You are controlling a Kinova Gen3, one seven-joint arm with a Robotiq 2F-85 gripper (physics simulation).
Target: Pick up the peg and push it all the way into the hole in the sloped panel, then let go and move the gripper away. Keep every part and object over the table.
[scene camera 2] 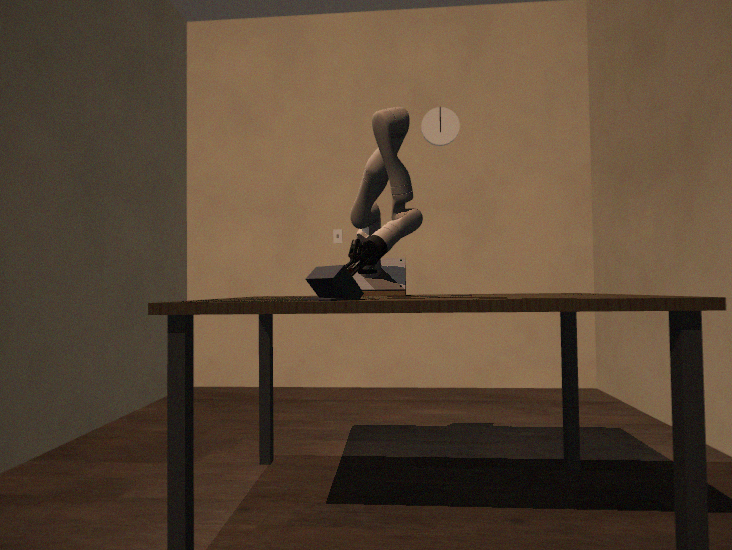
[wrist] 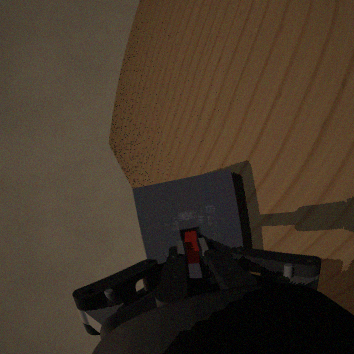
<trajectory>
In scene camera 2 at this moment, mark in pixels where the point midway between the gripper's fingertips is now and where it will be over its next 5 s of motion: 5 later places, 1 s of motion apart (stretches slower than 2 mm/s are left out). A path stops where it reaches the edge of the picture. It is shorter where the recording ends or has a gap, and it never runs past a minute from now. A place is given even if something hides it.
My gripper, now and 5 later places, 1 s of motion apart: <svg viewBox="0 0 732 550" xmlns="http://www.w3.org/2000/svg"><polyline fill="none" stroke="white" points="346,272 347,274 347,273 346,272 346,273 352,264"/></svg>
</trajectory>
